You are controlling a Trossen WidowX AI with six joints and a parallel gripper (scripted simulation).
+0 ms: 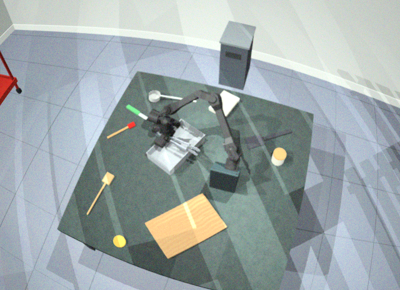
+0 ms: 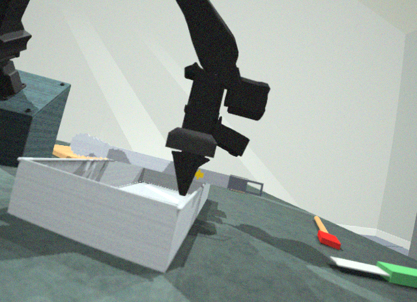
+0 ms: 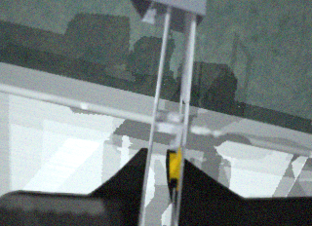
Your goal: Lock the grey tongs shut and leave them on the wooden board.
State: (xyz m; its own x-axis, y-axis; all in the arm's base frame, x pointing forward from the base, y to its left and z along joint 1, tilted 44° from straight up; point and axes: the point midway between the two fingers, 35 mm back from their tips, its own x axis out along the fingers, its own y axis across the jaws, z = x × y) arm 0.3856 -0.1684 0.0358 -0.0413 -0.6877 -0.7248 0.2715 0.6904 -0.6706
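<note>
The roasting tin is 50 mm behind my gripper tip and 20 mm to the left of it. Also, from my gripper tip: wooden board: 470 mm to the left, 230 mm behind, 20 mm below; then yellow lock piece: 40 mm above, 20 mm ahead, 10 mm to the right; then block: 370 mm to the right, 250 mm behind, 20 mm below.
</note>
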